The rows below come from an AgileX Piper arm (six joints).
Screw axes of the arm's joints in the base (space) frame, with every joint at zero. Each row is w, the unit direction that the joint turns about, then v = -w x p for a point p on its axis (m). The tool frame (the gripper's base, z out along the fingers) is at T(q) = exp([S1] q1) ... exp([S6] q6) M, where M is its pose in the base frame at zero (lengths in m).
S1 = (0, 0, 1, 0, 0, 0)
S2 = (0, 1, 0, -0.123, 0, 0)
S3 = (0, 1, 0, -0.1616, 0, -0.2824)
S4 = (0.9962, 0, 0.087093, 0, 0.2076, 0)
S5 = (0, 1, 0, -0.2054, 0, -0.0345)
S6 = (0.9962, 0, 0.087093, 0, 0.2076, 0)
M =
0.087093 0 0.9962 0.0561
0 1 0 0
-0.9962 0 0.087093 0.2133
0 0 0 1
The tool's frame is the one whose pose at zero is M.
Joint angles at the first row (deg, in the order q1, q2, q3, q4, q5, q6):
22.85, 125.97, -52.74, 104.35, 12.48, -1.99
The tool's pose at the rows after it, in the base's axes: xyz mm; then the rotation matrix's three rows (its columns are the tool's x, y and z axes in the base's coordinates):
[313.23, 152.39, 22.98], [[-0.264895, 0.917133, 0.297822], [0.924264, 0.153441, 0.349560], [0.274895, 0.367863, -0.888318]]
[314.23, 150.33, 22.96], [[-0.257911, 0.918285, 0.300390], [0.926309, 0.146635, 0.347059], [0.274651, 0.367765, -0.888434]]
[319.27, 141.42, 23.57], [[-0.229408, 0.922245, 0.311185], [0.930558, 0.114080, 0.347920], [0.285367, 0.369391, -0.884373]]
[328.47, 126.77, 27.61], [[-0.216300, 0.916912, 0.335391], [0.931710, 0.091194, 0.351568], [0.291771, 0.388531, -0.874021]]
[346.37, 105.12, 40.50], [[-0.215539, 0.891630, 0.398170], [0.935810, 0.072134, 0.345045], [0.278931, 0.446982, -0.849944]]
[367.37, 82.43, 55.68], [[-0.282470, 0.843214, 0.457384], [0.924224, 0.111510, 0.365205], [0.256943, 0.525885, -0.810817]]
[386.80, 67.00, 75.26], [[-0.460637, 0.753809, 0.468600], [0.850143, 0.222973, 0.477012], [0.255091, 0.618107, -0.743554]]
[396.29, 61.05, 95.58], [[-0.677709, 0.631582, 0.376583], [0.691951, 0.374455, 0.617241], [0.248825, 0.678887, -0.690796]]
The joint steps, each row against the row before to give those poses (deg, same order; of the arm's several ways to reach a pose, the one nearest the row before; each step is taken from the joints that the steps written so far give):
0.00, 0.07, 0.00, -0.01, -0.18, 0.00
-0.36, 0.00, 0.00, 0.07, -0.03, 0.00
-1.82, 0.00, -0.12, 0.08, 0.60, 0.09
-3.02, -0.42, -0.40, -0.76, 1.03, -0.89
-4.28, -1.35, -1.53, -0.88, 0.57, -2.40
-4.78, -0.85, -2.88, -3.91, 2.77, -3.22
-4.66, -0.32, -4.42, -9.06, 9.11, -2.44
-3.15, -0.05, -5.21, -12.67, 12.53, -0.45

